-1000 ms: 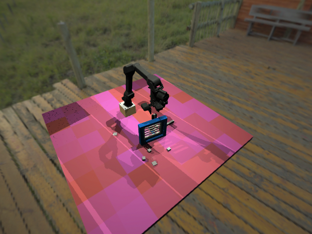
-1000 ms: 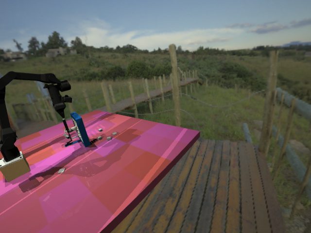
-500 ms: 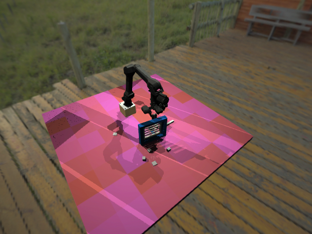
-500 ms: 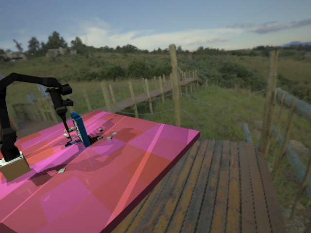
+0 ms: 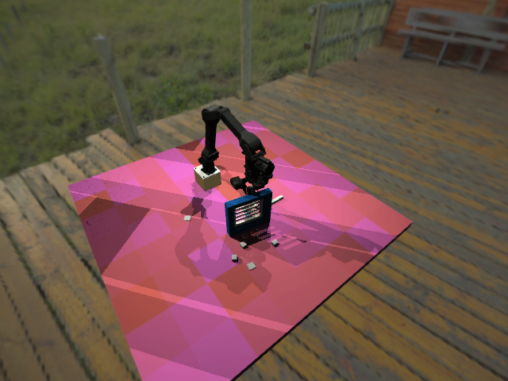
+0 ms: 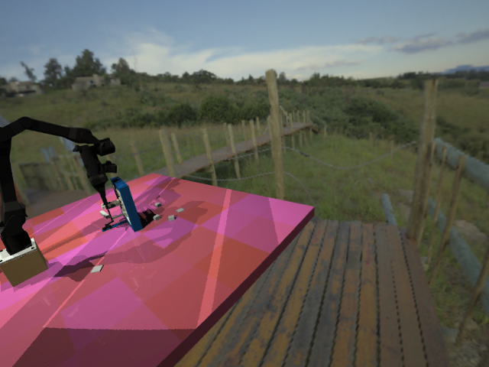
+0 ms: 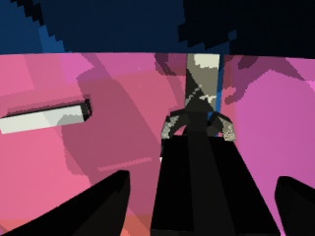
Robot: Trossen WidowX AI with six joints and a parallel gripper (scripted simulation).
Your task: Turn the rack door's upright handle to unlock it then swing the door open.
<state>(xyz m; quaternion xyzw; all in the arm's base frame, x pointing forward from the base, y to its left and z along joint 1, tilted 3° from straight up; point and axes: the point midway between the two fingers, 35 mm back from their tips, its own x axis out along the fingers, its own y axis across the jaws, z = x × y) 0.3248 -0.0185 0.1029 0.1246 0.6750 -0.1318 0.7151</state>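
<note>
Right now my gripper tip is 10 mm past the dark door handle and 40 mm above it. From my gripper tip the other things lie so: grey bar: 40 mm ahead, 150 mm to the left, 140 mm below.
</note>
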